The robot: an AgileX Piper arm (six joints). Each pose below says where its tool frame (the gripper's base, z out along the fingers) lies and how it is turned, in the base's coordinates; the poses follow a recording.
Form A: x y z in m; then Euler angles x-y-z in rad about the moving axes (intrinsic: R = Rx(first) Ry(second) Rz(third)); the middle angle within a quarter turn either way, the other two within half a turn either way.
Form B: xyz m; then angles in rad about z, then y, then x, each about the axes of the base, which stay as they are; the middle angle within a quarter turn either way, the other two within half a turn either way. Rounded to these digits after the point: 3 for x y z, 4 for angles.
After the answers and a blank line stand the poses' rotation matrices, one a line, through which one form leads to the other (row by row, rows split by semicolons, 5 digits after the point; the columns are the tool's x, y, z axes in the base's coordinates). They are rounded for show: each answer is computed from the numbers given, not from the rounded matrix.
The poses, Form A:
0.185, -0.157, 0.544, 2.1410, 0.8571, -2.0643
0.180, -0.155, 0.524, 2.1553, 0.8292, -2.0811
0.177, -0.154, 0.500, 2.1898, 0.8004, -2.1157
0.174, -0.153, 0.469, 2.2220, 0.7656, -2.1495
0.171, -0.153, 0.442, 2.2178, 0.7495, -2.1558
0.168, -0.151, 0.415, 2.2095, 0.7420, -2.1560
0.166, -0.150, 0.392, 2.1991, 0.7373, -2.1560
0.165, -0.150, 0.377, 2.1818, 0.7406, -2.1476
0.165, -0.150, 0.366, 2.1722, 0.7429, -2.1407
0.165, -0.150, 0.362, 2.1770, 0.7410, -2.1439
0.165, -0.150, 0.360, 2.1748, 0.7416, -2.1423
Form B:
0.185, -0.157, 0.544, -2.0643, 0.8571, 2.1410
0.180, -0.155, 0.524, -2.0811, 0.8292, 2.1553
0.177, -0.154, 0.500, -2.1157, 0.8004, 2.1898
0.174, -0.153, 0.469, -2.1495, 0.7656, 2.2220
0.171, -0.153, 0.442, -2.1558, 0.7495, 2.2178
0.168, -0.151, 0.415, -2.1560, 0.7420, 2.2095
0.166, -0.150, 0.392, -2.1560, 0.7373, 2.1991
0.165, -0.150, 0.377, -2.1476, 0.7406, 2.1818
0.165, -0.150, 0.366, -2.1407, 0.7429, 2.1722
0.165, -0.150, 0.362, -2.1439, 0.7410, 2.1770
0.165, -0.150, 0.360, -2.1423, 0.7416, 2.1748

-0.31011 0.57652 0.75595; 0.17395 0.81613 -0.55106; -0.93465 -0.03940 -0.35337
-0.32993 0.58941 0.73739; 0.18111 0.80614 -0.56333; -0.92647 -0.05231 -0.37271
-0.36098 0.59556 0.71763; 0.19324 0.80059 -0.56720; -0.91233 -0.06608 -0.40408
-0.39432 0.60357 0.69297; 0.20600 0.79294 -0.57342; -0.89559 -0.08337 -0.43701
-0.40423 0.61030 0.68127; 0.20239 0.78606 -0.58408; -0.89198 -0.09822 -0.44127
-0.40716 0.61446 0.67576; 0.19727 0.78157 -0.59181; -0.89180 -0.10766 -0.43944
-0.40891 0.61710 0.67229; 0.18953 0.77806 -0.59891; -0.89267 -0.11748 -0.43512
-0.40250 0.61865 0.67473; 0.17948 0.77610 -0.60453; -0.89765 -0.12222 -0.42342
-0.39738 0.62011 0.67643; 0.17545 0.77487 -0.60728; -0.90072 -0.12265 -0.41672
-0.40006 0.61991 0.67503; 0.17791 0.77505 -0.60633; -0.89905 -0.12248 -0.42036
-0.39885 0.62021 0.67547; 0.17697 0.77481 -0.60692; -0.89978 -0.12253 -0.41879

